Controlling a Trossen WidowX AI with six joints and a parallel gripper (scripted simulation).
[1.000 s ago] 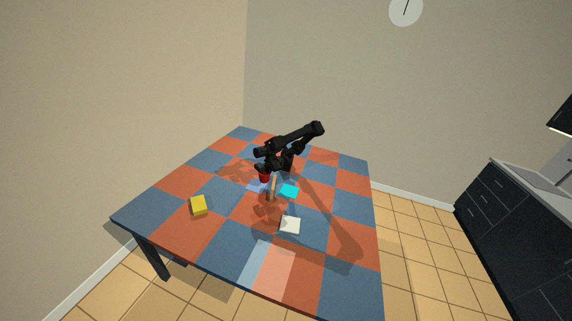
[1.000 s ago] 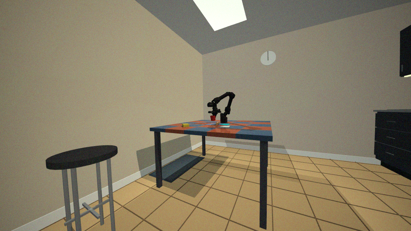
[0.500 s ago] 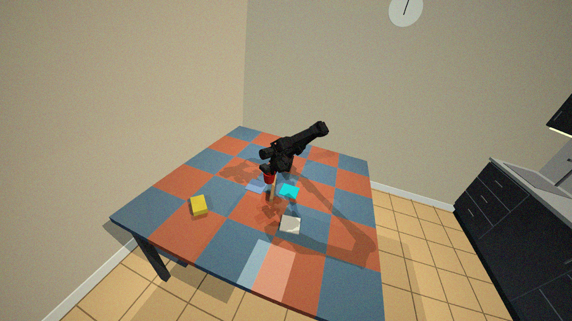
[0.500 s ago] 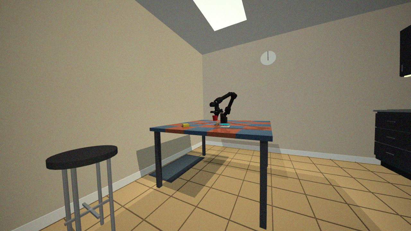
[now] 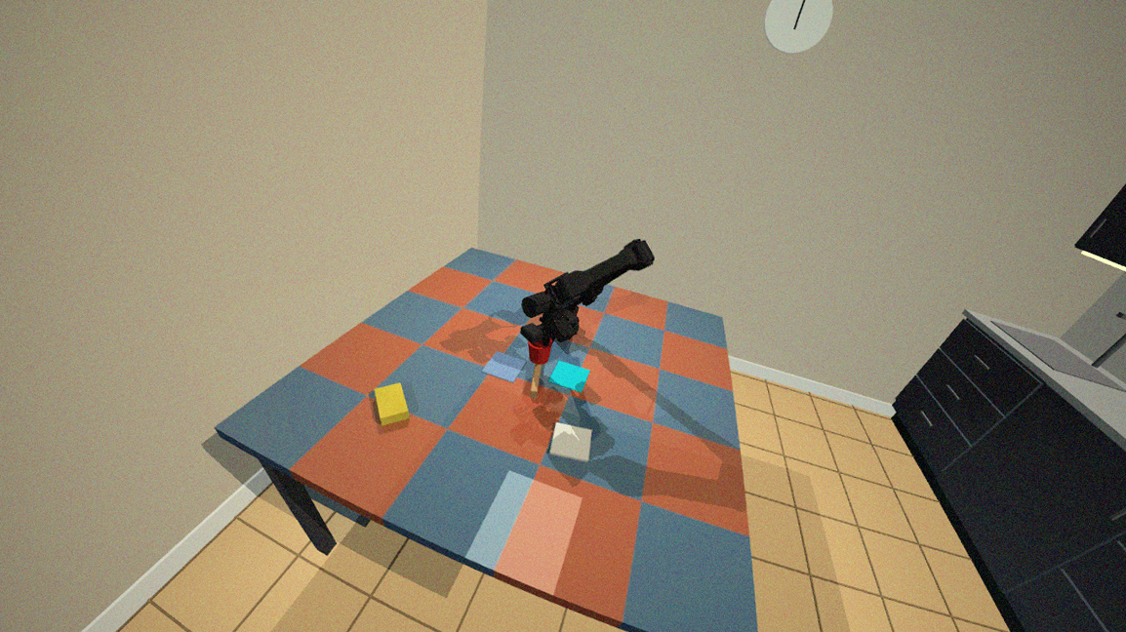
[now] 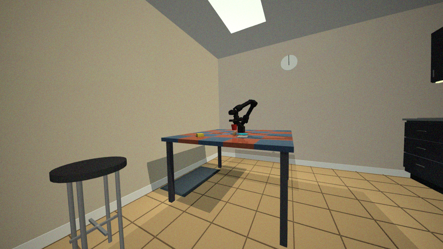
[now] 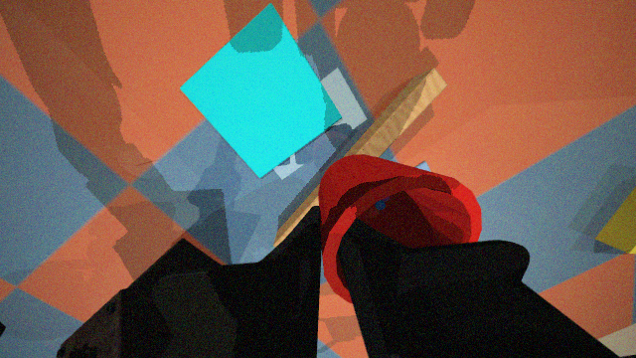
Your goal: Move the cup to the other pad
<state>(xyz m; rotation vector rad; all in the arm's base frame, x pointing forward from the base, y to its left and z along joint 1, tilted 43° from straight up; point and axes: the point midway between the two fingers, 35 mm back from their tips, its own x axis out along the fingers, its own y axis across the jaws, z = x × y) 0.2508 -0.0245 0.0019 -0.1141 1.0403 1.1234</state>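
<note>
My gripper tip is now 10 mm short of the cyan pad, 90 mm to the right of it and 100 mm above it. Also, from my gripper tip: red cup: 20 mm ahead, 20 mm to the right; wooden bar: 20 mm ahead, 20 mm to the right, 80 mm below; light blue pad: 40 mm ahead, 120 mm to the right, 100 mm below.
</note>
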